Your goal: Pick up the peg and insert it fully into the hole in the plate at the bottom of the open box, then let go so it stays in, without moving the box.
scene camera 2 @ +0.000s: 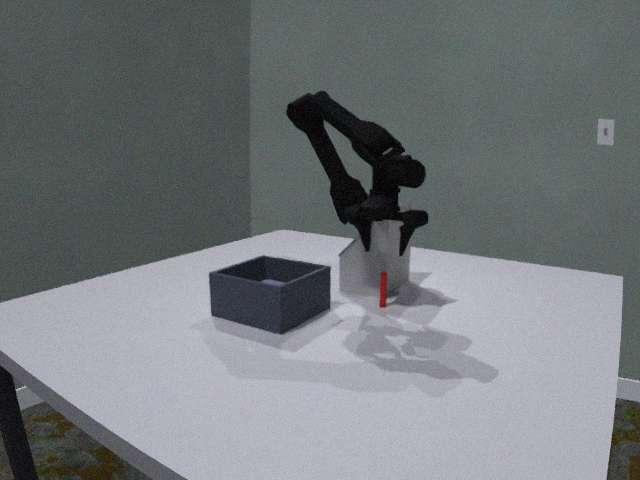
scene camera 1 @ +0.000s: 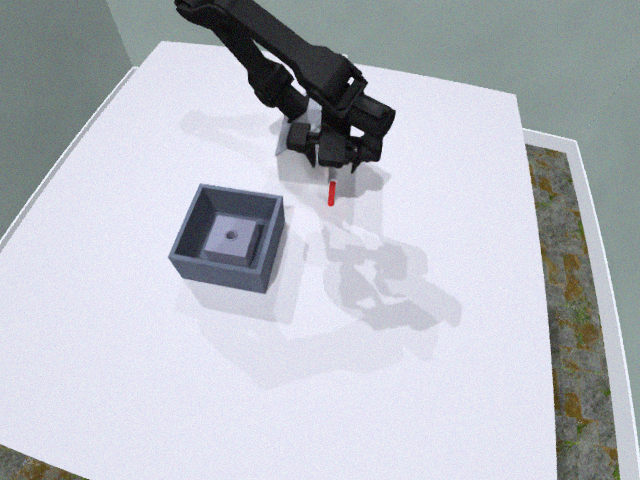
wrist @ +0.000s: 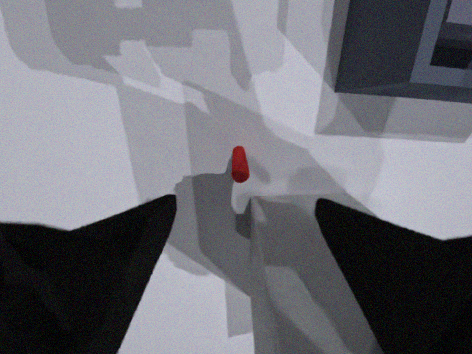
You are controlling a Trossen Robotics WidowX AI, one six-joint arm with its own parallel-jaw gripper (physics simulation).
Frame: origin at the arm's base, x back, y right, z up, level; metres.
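Seen in the pictures: gripper, between the fingertips: (scene camera 2: pixel 384 253) (scene camera 1: pixel 333 169) (wrist: pixel 246 204); arm's base, origin of its link: (scene camera 2: pixel 373 230) (scene camera 1: pixel 299 109).
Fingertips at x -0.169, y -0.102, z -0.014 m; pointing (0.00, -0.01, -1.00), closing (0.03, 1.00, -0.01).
Observation:
Offsets run from my fingertips to a thing's top centre. "spot": to the spot under its first point. Level surfaces: height alone.
The red peg {dy -0.003, dx -0.003, dz -0.045 m} (scene camera 1: pixel 331 193) (scene camera 2: pixel 383 289) (wrist: pixel 240 165) stands upright on the table. The open dark blue-grey box {dy +0.197, dx -0.160, dz -0.027 m} (scene camera 1: pixel 222 276) (scene camera 2: pixel 245 301) (wrist: pixel 382 40) stands apart from it, at the left in both scene views and at the upper right in the wrist view. Inside the box lies a light plate {dy +0.197, dx -0.160, dz -0.064 m} (scene camera 1: pixel 219 249) with a round, empty hole {spot: dy +0.199, dx -0.151, dz -0.083 m} (scene camera 1: pixel 232 235). My gripper (scene camera 1: pixel 334 167) (scene camera 2: pixel 385 252) (wrist: pixel 246 204) is open and empty, pointing down above the table. Its fingertips are higher than the peg's top. In the wrist view the peg shows slightly beyond the line between the fingertips.
A grey, slanted-top stand (scene camera 1: pixel 301 167) (scene camera 2: pixel 356 268) (wrist: pixel 265 240) is at the arm's base, close behind the peg and below the gripper. The white table {dz -0.125 m} (scene camera 1: pixel 439 403) (scene camera 2: pixel 387 428) carries the box, the peg and the stand. Shadows of the arm fall across it.

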